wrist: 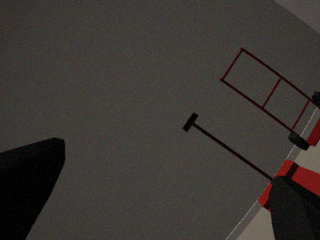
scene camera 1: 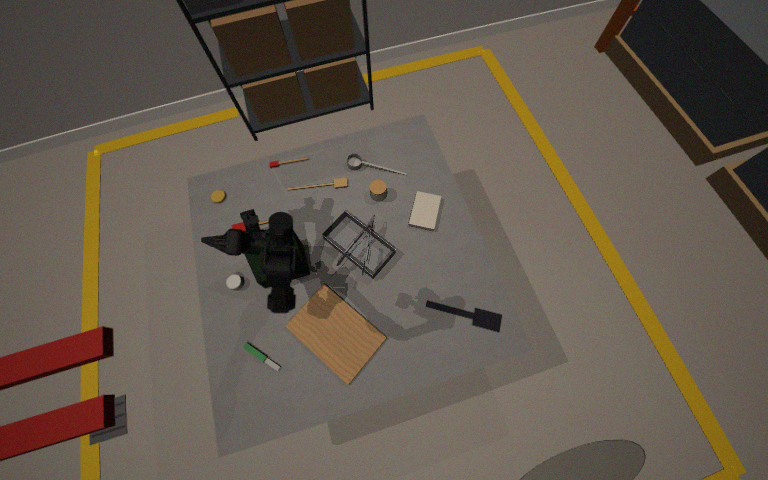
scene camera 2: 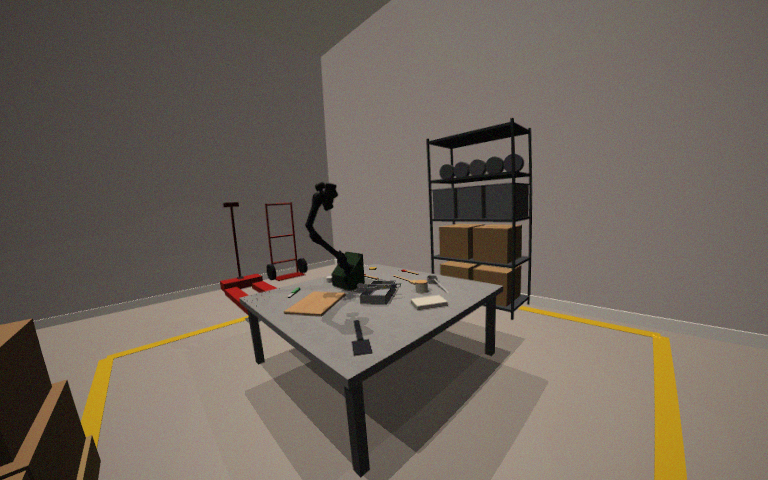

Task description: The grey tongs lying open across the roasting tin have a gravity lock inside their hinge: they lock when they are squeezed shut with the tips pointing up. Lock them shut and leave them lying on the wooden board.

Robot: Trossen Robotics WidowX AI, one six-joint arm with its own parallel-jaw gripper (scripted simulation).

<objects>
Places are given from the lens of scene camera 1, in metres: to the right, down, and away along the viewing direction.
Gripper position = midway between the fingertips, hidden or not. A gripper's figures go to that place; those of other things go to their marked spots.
my gripper (scene camera 1: 206, 239): -0.45, 0.00, 0.86
white block (scene camera 1: 425, 209): 0.20, -0.14, 1.61
black spatula (scene camera 1: 481, 318): 0.41, 0.33, 1.43
</objects>
